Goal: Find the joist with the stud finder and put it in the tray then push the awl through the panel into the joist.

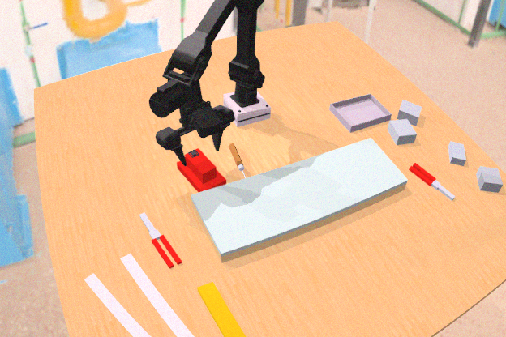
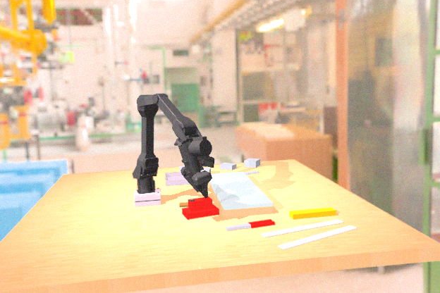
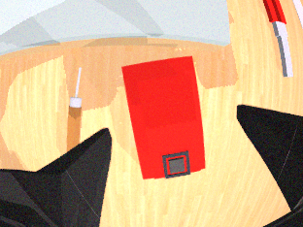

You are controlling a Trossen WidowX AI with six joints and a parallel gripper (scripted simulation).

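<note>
My gripper tip is now 2 cm past the red stud finder and 3 cm above it. The rest, counted from my gripper tip: awl: 1 cm ahead, 10 cm to the left, 7 cm below; yellow strip: 36 cm ahead, 17 cm to the right, 6 cm below; lilac tray: 2 cm ahead, 54 cm to the left, 6 cm below.
</note>
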